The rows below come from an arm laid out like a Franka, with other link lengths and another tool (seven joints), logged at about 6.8 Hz.
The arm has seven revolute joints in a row. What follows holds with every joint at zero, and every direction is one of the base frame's.
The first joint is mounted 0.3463 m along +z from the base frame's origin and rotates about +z.
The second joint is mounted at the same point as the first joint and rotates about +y.
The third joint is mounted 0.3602 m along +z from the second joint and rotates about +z.
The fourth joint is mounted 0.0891 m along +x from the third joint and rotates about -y.
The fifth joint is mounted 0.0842 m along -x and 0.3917 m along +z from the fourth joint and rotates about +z.
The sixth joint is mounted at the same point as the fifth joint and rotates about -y.
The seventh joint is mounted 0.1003 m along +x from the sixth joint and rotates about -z.
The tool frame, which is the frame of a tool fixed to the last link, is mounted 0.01 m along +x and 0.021 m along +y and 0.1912 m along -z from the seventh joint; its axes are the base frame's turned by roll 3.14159, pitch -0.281 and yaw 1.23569 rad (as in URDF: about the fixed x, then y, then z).
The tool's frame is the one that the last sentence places.
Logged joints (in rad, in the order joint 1, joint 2, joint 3, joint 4, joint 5, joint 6, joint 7), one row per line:
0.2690, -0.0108, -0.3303, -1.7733, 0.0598, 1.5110, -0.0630
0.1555, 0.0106, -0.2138, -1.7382, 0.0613, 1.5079, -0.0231
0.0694, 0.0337, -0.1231, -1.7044, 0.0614, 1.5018, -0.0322
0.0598, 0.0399, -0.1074, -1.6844, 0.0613, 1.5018, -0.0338
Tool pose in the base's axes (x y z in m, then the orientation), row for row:
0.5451, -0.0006, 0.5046, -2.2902, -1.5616, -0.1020
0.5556, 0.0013, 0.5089, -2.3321, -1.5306, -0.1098
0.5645, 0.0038, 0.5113, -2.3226, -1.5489, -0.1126
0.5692, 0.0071, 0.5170, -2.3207, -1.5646, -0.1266
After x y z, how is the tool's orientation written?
As a rotation vector, in radians.
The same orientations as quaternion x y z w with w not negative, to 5 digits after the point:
-0.81173, -0.55349, -0.03615, 0.18286
-0.82262, -0.53990, -0.03873, 0.17406
-0.81877, -0.54602, -0.03969, 0.17294
-0.81638, -0.55040, -0.04454, 0.16912

